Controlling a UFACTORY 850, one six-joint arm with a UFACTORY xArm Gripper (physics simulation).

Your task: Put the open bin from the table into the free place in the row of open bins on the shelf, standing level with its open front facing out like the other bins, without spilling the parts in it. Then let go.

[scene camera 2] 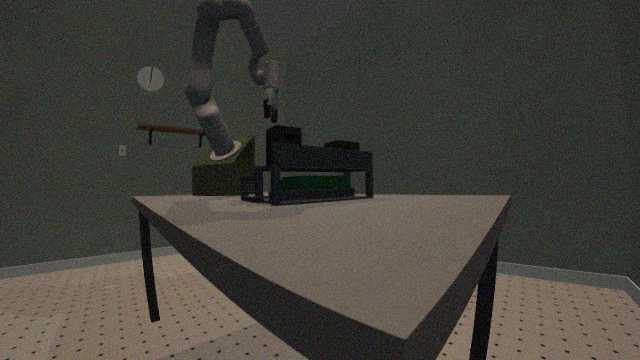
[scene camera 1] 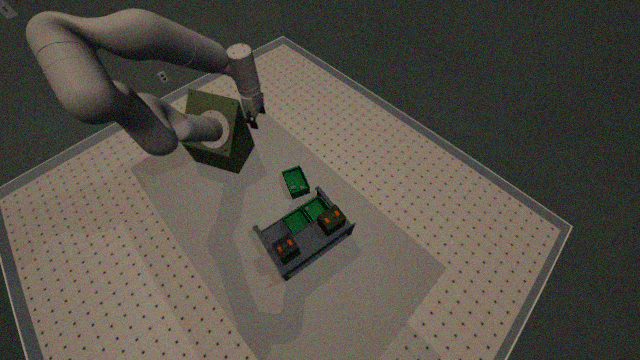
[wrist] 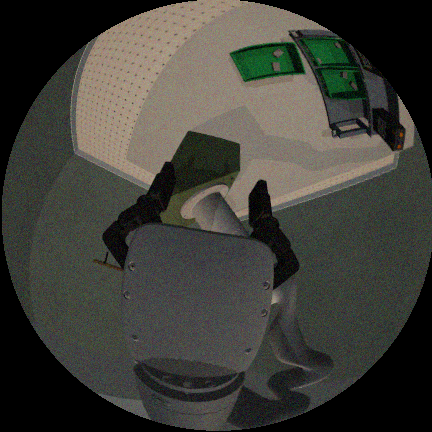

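The green open bin [scene camera 1: 296, 181] [wrist: 267, 62] stands on the table [scene camera 2: 350, 240], apart from the shelf, with a few small grey parts inside. The dark grey shelf [scene camera 1: 310, 241] [scene camera 2: 322, 158] holds two green open bins side by side, one [scene camera 1: 316, 208] [wrist: 327, 51] at the end nearer the loose bin and one [scene camera 1: 297, 220] [wrist: 342, 81] in the middle. The free place [scene camera 1: 274, 231] [wrist: 347, 110] is beside the middle bin, at the left end in scene camera 1. My gripper [scene camera 1: 257, 119] [scene camera 2: 270, 118] [wrist: 214, 178] is open and empty, high near the robot base, away from the loose bin.
Two dark boxes with orange marks, one [scene camera 1: 286, 250] [wrist: 389, 129] and another [scene camera 1: 331, 221], stand on the shelf's upper board. The olive base block [scene camera 1: 240, 156] [scene camera 2: 215, 177] [wrist: 210, 155] carries the arm. Shelf end posts rise beside the row.
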